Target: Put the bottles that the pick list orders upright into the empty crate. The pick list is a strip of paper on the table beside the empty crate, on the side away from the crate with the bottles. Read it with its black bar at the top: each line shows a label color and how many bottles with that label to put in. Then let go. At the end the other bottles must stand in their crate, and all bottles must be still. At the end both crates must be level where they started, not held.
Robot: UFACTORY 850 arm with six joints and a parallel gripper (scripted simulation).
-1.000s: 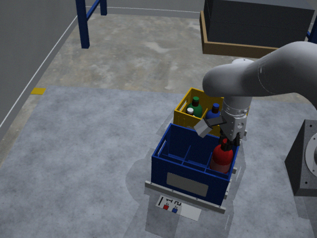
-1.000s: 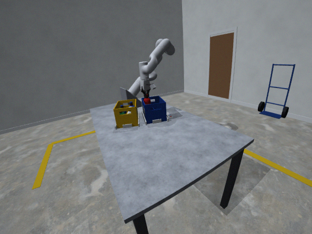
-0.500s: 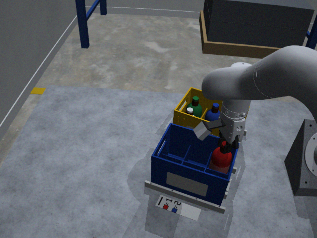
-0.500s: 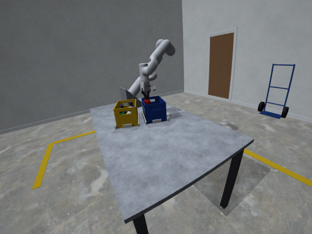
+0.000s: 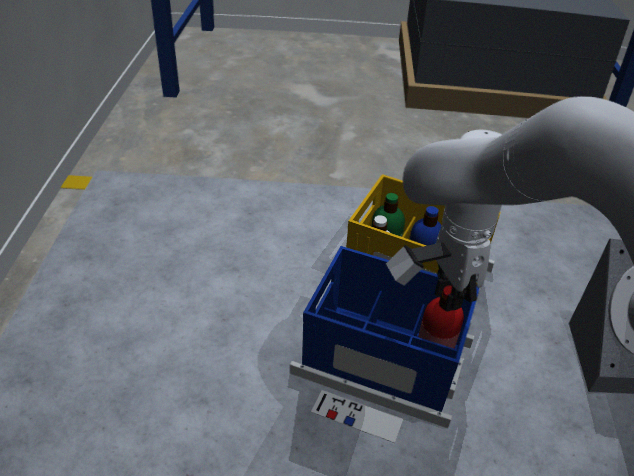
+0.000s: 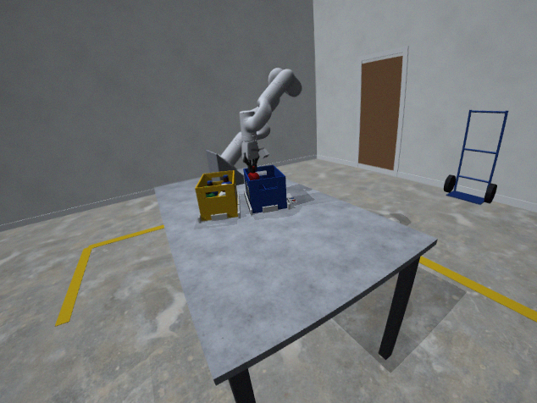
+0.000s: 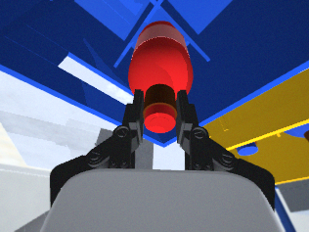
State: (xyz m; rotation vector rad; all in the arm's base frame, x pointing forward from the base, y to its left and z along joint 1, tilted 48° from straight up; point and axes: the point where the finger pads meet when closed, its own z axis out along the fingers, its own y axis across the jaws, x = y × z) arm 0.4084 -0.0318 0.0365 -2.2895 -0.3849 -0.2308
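Now: the red-label bottle 7 cm below my hand. Also, from my hand: white-capped bottle 22 cm to the right, 11 cm ahead, 10 cm below; blue crate 10 cm below, 10 cm ahead, 1 cm to the left; yellow crate 23 cm to the right, 10 cm below, 2 cm ahead.
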